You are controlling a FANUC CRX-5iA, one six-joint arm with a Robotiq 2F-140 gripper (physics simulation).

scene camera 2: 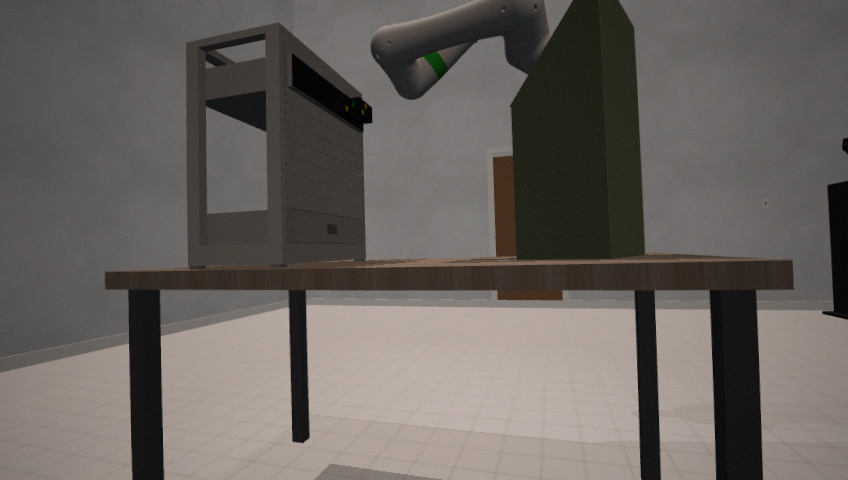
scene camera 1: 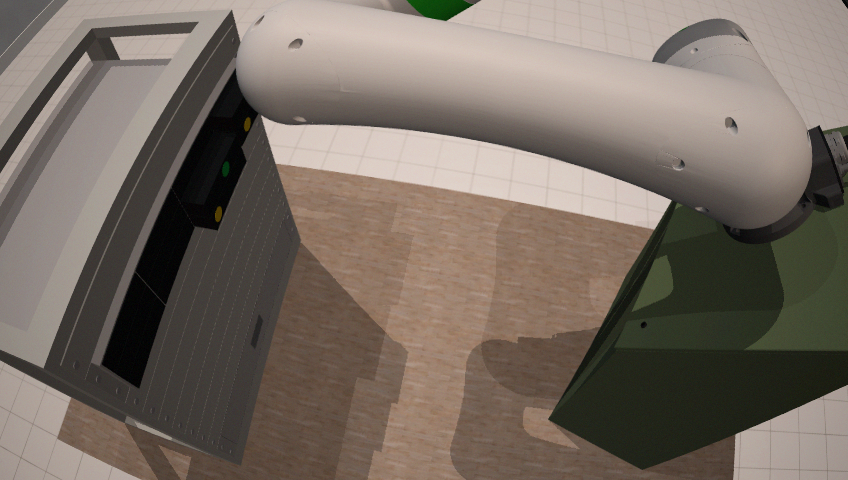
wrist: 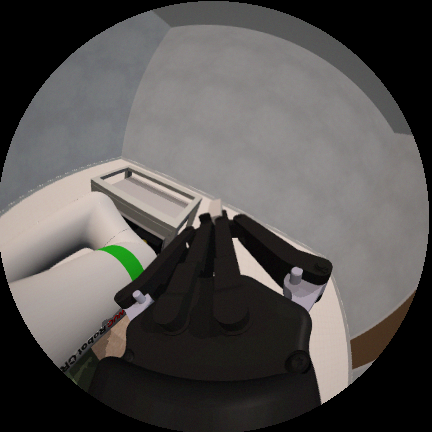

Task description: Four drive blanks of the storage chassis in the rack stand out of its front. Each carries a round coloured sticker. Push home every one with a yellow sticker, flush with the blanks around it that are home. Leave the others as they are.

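Observation:
The rack (scene camera 1: pixel 220 309) (scene camera 2: pixel 275 148) (wrist: pixel 165 216) holds the black storage chassis (scene camera 1: pixel 130 333) (scene camera 2: pixel 315 86) near its top. Blanks stand out at the chassis's far end. In scene camera 1, a yellow-stickered blank (scene camera 1: pixel 218 214) is nearest, then a green-stickered blank (scene camera 1: pixel 225 168), then another yellow-stickered blank (scene camera 1: pixel 247 124); the arm hides the area beyond. Scene camera 2 shows three yellow stickers and one green sticker (scene camera 2: pixel 353 104), small. My gripper (wrist: pixel 217 207) is shut and empty, raised in the air away from the blanks; it does not show in the scene views.
The white arm (scene camera 1: pixel 505 95) (scene camera 2: pixel 446 29) (wrist: pixel 65 295) reaches across above the table (scene camera 1: pixel 440 267) (scene camera 2: pixel 446 275), its rounded elbow over the rack's far front corner in scene camera 1. A tall green pedestal (scene camera 1: pixel 731 380) (scene camera 2: pixel 565 178) stands opposite the rack's front.

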